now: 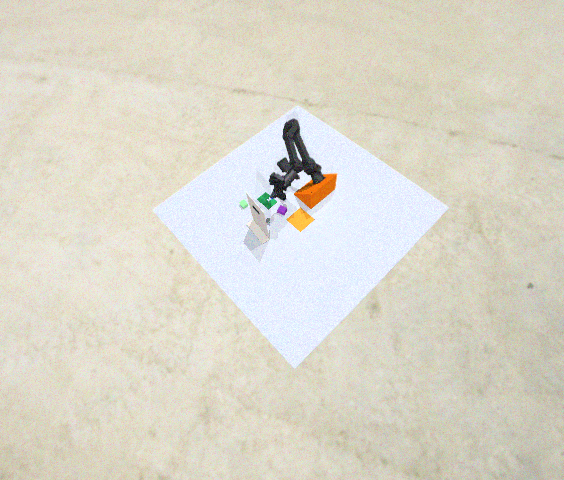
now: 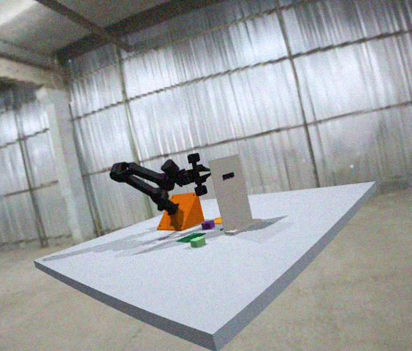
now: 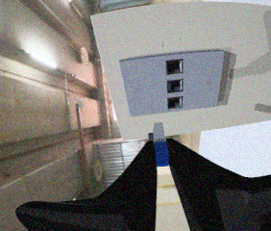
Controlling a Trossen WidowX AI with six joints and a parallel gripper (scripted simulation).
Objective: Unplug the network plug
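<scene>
My gripper tip is now 250 mm above the orange square, 120 mm past it and 100 mm to the right of it. From my gripper tip the other things lie so: socket panel 110 mm below, 100 mm ahead, 20 mm to the right; then flat green square 250 mm below, 140 mm to the right, 70 mm behind; then blue network plug 10 mm ahead.
</scene>
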